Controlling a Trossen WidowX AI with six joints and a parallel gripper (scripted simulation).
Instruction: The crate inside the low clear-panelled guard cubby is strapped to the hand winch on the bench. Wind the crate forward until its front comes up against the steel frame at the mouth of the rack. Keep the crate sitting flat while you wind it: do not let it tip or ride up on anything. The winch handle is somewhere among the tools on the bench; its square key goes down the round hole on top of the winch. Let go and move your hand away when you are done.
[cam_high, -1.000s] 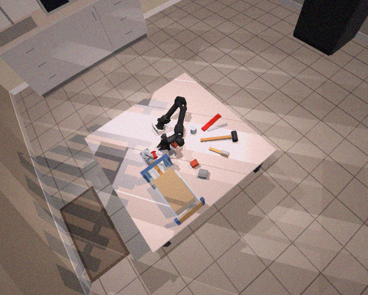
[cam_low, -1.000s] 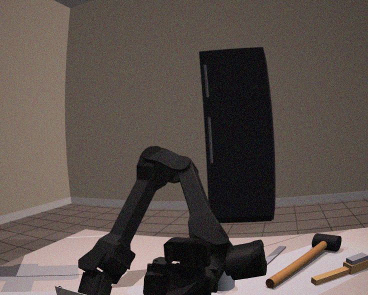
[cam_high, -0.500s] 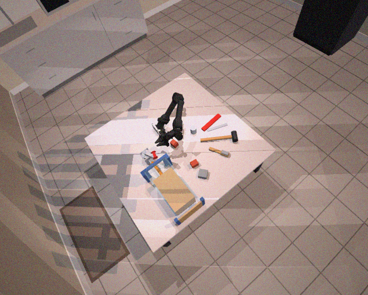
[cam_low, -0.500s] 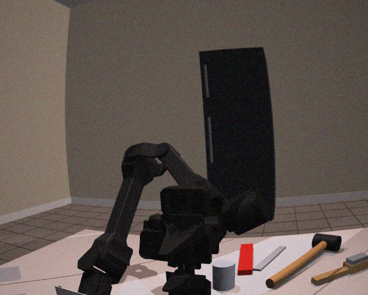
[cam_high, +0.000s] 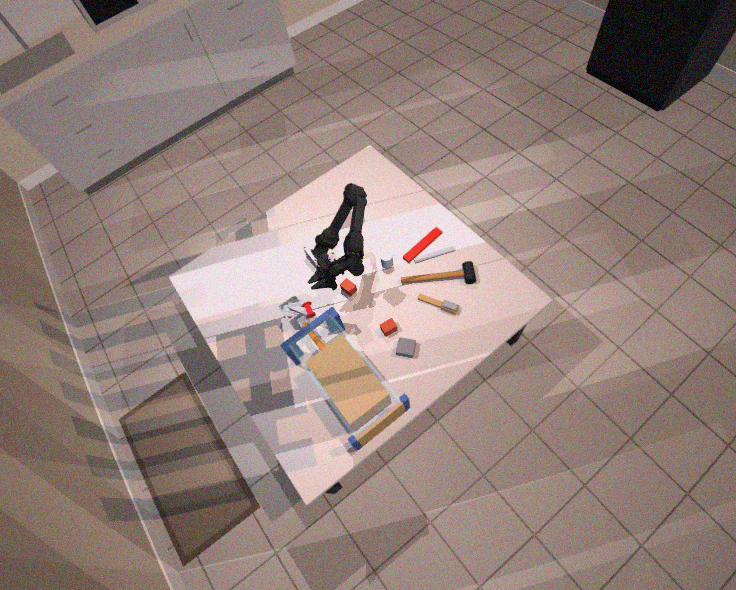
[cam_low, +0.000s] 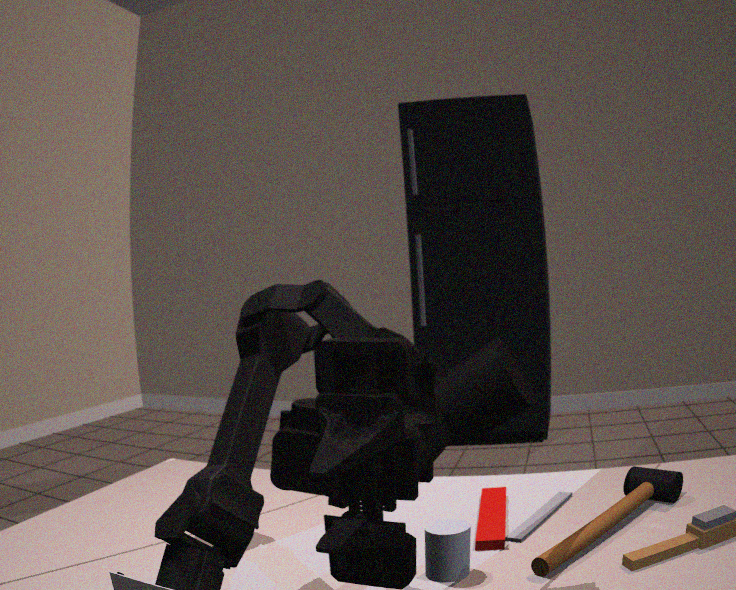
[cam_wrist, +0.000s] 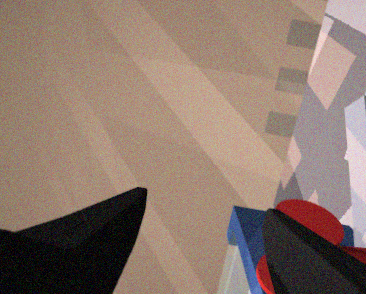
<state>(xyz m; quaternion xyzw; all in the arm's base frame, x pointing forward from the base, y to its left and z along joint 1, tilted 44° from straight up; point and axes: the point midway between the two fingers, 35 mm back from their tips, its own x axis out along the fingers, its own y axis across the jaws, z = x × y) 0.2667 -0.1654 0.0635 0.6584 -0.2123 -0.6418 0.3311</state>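
Right now the winch handle is 110 mm below my gripper tip, 70 mm to the right of it and 20 mm ahead of it. Round my gripper tip: clear-panelled cubby (360 mm ahead, 110 mm below, 50 mm to the right); grey hand winch (200 mm below, 120 mm to the right, 50 mm behind); red knob (90 mm below, 50 mm to the right, 50 mm ahead).
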